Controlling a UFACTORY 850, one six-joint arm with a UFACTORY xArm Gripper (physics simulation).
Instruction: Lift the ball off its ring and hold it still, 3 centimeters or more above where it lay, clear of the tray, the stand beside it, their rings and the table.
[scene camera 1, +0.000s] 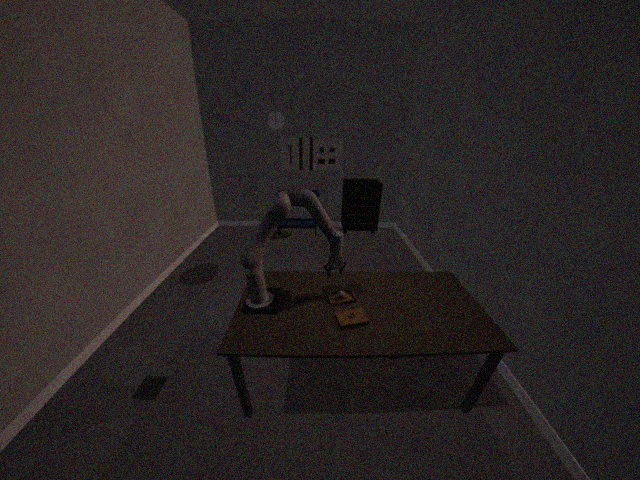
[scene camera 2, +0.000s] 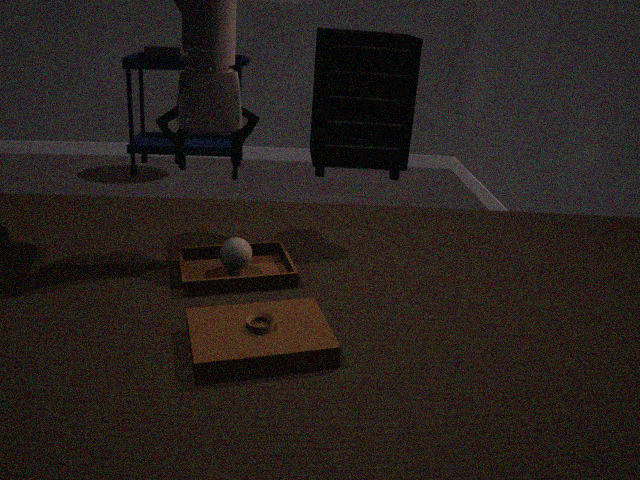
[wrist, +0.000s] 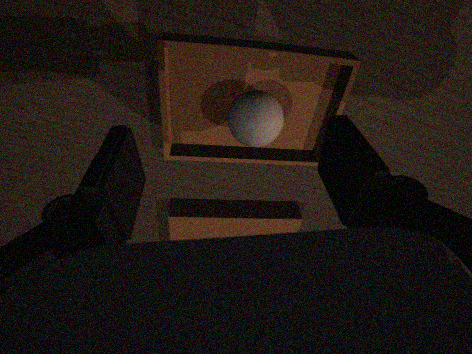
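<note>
The pale ball (scene camera 1: 341, 293) (scene camera 2: 236, 253) (wrist: 256, 118) sits inside the shallow orange-brown tray (scene camera 2: 240, 285) (wrist: 240, 160); its own ring is hidden beneath it. The flat stand (scene camera 1: 347, 320) (scene camera 2: 222, 341) (wrist: 235, 228) lies beside the tray, on the near side in scene camera 2. It bears an empty ring (scene camera 2: 258, 331). My gripper (scene camera 1: 334, 270) (scene camera 2: 208, 173) (wrist: 231, 147) is open and empty, pointing down, high above the tray. In the wrist view the ball appears between the two fingers, right of their middle, but well below them.
The tray and stand rest on the brown table (scene camera 1: 423, 320) (scene camera 2: 439, 335), with a narrow gap between them. The arm's base (scene camera 1: 258, 300) stands at the table's left. A dark cabinet (scene camera 1: 361, 204) (scene camera 2: 364, 103) and a blue trolley (scene camera 2: 155, 144) stand on the floor beyond the table.
</note>
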